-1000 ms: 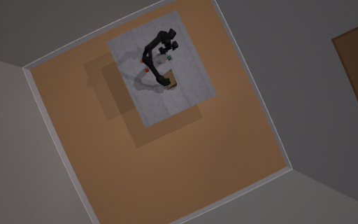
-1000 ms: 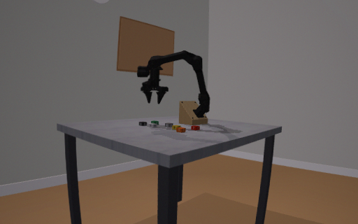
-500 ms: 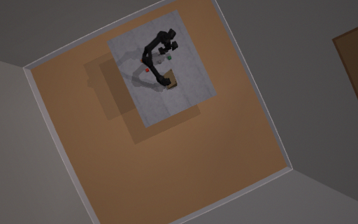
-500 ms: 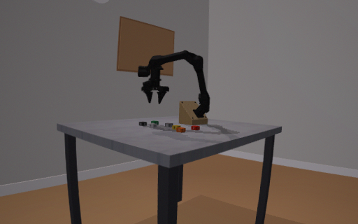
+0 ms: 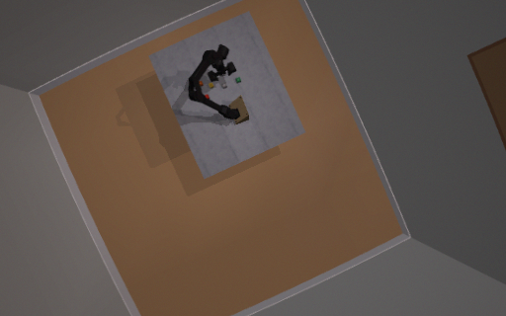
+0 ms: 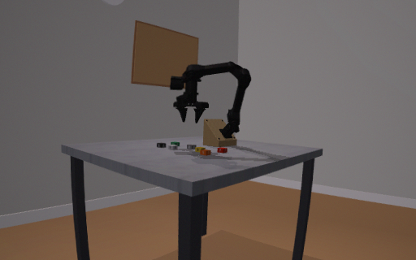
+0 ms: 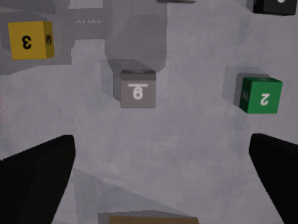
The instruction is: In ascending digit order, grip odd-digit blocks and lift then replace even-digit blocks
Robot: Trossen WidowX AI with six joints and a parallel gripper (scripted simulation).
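My gripper tip is 120 mm above the white block, 90 mm short of it and 10 mm to the left of it. Also, from my gripper tip: green block (120 mm below, 110 mm to the right); yellow block (120 mm below, 110 mm to the left, 40 mm ahead); grey block (120 mm below, 10 mm to the left).
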